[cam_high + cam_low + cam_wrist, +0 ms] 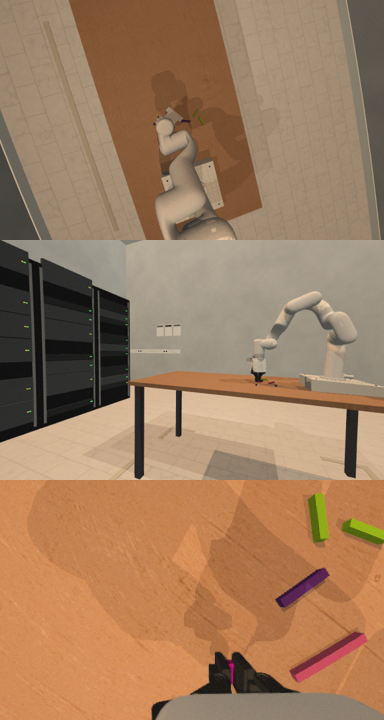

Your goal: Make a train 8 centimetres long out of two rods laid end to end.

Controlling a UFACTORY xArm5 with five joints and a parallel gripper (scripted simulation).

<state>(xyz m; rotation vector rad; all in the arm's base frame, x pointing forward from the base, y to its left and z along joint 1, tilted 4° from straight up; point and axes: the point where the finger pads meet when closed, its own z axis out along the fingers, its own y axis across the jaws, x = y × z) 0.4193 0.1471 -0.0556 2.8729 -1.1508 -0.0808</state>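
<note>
The purple rod lies 12 cm to the right of my hand and 3 cm below it. Also, from my hand: blue rod (7 cm to the left, 3 cm below); then pink rod (8 cm behind, 9 cm to the right, 3 cm below); then magenta rod (2 cm below).
</note>
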